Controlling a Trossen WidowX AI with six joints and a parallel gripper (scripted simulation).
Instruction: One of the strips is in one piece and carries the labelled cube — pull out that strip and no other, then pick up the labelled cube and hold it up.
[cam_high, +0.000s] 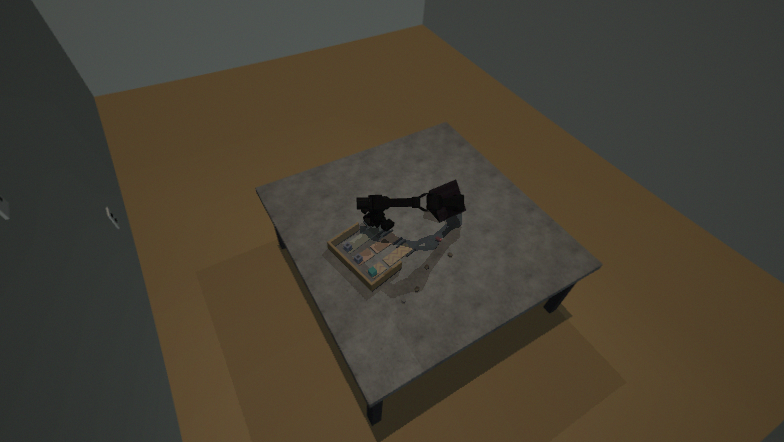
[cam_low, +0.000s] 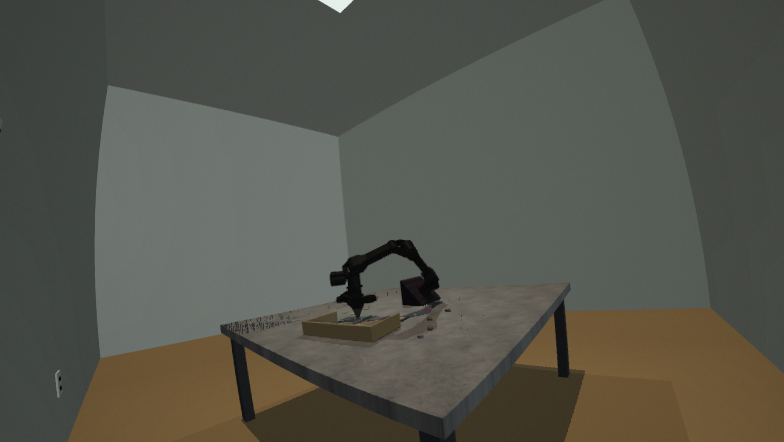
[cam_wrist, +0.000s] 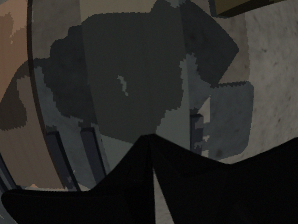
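My gripper tip is now 9 cm short of the pale strip and 3 cm to the right of it. Also, from my gripper tip: red bit (26 cm behind, 19 cm to the left).
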